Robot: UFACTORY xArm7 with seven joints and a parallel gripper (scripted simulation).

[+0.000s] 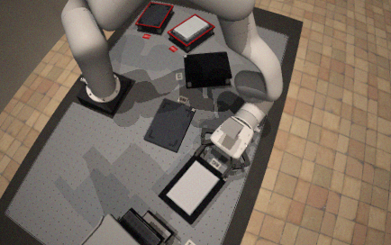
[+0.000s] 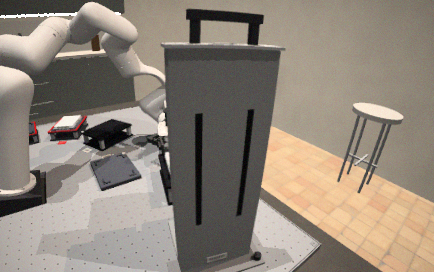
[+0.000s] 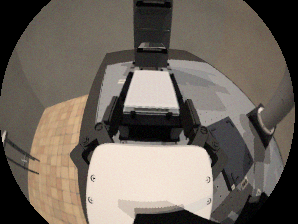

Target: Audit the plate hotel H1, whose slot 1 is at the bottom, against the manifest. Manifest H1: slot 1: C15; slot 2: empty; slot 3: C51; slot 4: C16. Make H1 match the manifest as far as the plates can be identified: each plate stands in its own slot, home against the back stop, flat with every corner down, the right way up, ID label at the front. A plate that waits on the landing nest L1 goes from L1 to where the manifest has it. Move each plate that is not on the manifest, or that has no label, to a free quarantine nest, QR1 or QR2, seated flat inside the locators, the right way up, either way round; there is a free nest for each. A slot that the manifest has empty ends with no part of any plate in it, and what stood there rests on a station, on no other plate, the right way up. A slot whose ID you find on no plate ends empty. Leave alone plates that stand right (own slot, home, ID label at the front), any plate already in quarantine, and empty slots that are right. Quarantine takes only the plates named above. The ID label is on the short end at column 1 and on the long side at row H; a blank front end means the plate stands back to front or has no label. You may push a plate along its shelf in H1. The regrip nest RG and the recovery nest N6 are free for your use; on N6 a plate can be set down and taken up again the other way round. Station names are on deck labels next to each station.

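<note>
Now: hand 7 cm to the left of the white plate, 3 cm past it and 2 cm above it. Round my hand: H1 deck label (23 cm to the right, 8 cm below, 2 cm ahead); then tall grey tower (31 cm to the right, 12 cm behind, 11 cm above).
</note>
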